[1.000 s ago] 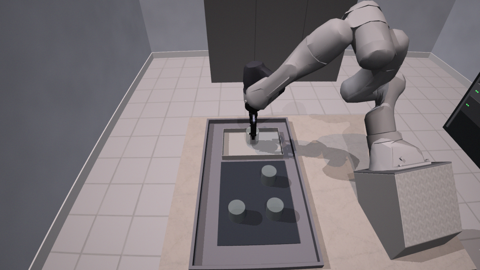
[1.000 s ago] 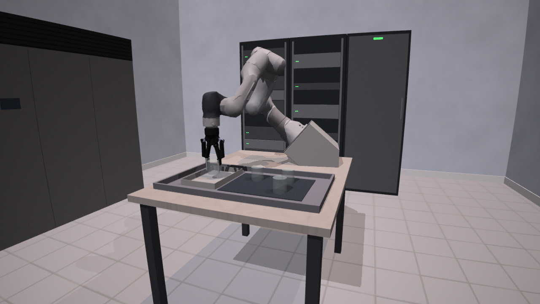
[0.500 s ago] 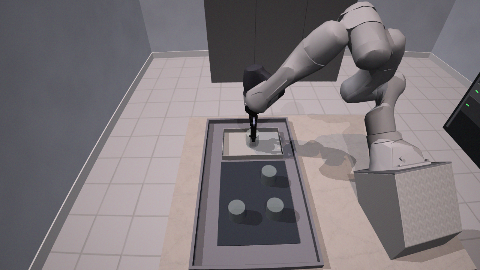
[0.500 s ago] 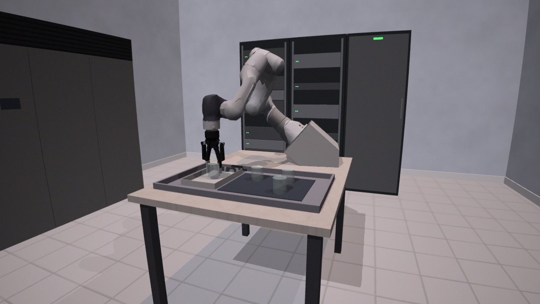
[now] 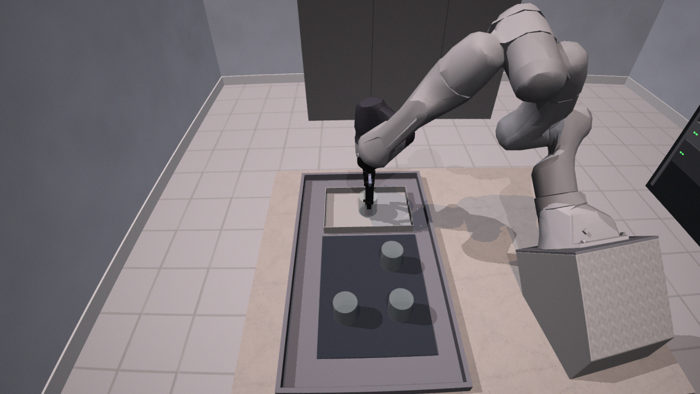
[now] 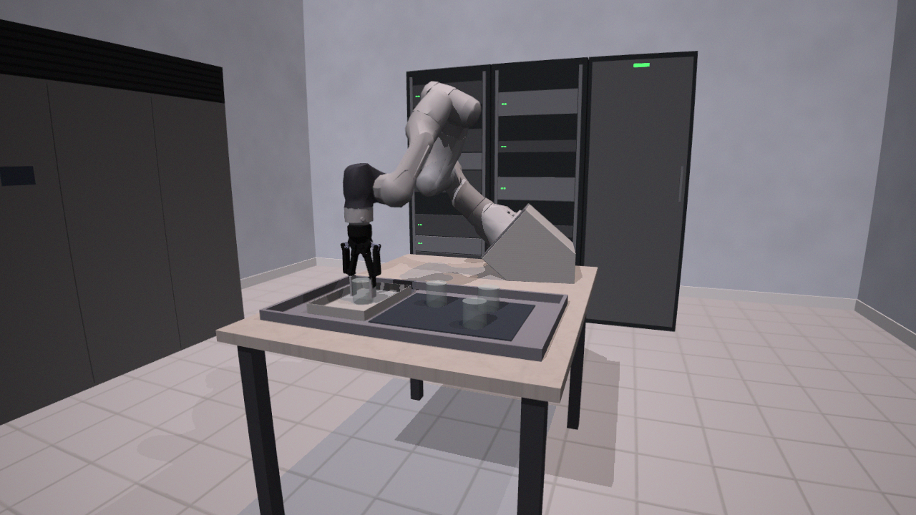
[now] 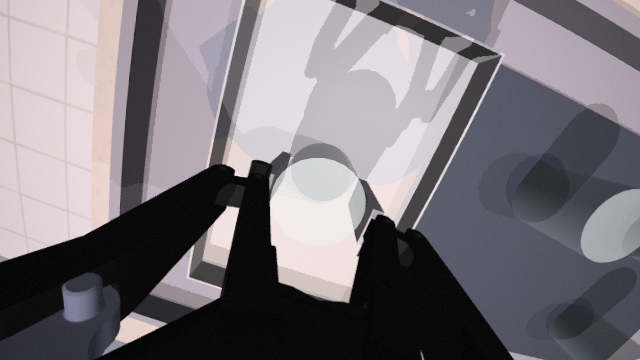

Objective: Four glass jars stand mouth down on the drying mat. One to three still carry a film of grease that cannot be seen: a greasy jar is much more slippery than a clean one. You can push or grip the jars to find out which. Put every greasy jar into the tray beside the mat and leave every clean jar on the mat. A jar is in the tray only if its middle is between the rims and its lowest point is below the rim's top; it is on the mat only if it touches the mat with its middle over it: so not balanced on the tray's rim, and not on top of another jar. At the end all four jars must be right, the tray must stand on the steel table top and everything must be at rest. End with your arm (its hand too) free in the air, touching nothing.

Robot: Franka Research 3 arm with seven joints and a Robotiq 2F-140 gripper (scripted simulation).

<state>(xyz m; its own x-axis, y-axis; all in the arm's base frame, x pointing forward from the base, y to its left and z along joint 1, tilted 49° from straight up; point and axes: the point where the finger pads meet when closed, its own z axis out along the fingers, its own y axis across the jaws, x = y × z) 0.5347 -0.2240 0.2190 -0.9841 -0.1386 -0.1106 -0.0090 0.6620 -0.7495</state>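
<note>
My gripper is now 4 cm above the shallow tray. Round my hand: dark drying mat: 32 cm to the left, 5 cm below.
</note>
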